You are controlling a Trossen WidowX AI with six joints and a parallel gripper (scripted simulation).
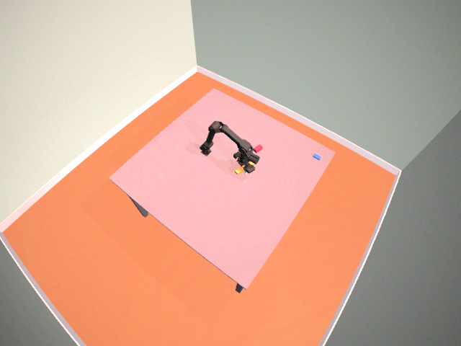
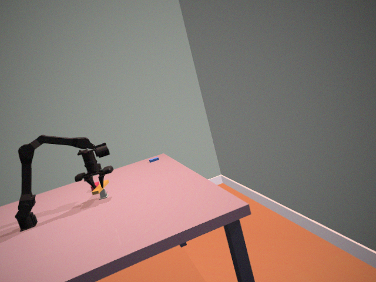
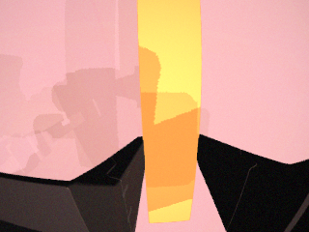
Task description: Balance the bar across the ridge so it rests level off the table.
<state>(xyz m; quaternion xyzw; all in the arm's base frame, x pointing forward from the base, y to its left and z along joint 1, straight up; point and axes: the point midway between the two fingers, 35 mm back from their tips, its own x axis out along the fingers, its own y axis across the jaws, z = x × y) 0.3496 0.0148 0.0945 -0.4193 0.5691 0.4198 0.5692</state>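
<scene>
The yellow-orange bar is 3 cm to the left of my gripper tip and 1 cm ahead of it. From my gripper tip the other things lie so: flat blue block 49 cm to the left, 39 cm ahead, 5 cm below; red block 25 cm to the left, 4 cm below, 3 cm behind.
</scene>
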